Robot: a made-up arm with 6 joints.
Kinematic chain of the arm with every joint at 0, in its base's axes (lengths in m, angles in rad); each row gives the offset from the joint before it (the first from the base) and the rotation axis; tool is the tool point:
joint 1: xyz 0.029 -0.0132 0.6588 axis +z
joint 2: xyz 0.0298 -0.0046 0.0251 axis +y
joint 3: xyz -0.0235 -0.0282 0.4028 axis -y
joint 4: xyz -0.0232 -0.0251 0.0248 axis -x
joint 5: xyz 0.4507 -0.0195 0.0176 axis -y
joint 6: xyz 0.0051 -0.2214 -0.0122 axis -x
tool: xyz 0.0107 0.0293 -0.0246
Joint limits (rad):
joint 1: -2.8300..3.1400
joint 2: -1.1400..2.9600
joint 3: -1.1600..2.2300
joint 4: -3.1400..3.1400
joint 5: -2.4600..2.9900
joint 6: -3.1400..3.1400
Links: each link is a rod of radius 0.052 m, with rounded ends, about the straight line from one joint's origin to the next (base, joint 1, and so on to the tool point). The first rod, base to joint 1, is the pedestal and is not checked.
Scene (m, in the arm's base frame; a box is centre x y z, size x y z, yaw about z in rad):
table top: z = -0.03
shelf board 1: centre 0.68 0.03 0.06 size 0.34 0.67 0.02 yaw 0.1
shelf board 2: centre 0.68 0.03 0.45 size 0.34 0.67 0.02 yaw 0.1
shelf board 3: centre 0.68 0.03 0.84 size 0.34 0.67 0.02 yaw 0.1
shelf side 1: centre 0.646 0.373 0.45 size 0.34 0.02 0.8 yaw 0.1
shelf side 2: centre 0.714 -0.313 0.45 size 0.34 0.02 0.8 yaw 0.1
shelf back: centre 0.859 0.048 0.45 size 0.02 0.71 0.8 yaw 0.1
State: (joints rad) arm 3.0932 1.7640 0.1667 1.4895 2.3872 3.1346
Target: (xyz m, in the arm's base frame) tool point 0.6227 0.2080 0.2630
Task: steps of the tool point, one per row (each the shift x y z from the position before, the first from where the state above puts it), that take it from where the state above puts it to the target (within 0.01 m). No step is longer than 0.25 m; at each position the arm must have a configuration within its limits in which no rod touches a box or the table.
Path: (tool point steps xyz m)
1: 0.1076 0.1806 -0.0221
2: 0.1536 0.1286 -0.0138
3: 0.1779 0.0663 -0.0042
4: 0.1790 0.0020 0.0060
5: 0.1585 -0.0561 0.0167
6: 0.1210 -0.1008 0.0276
7: 0.0728 -0.1279 0.0385
8: 0.0986 0.0454 -0.0268
9: 0.1157 0.0138 0.0012
10: 0.1198 -0.0256 0.0256

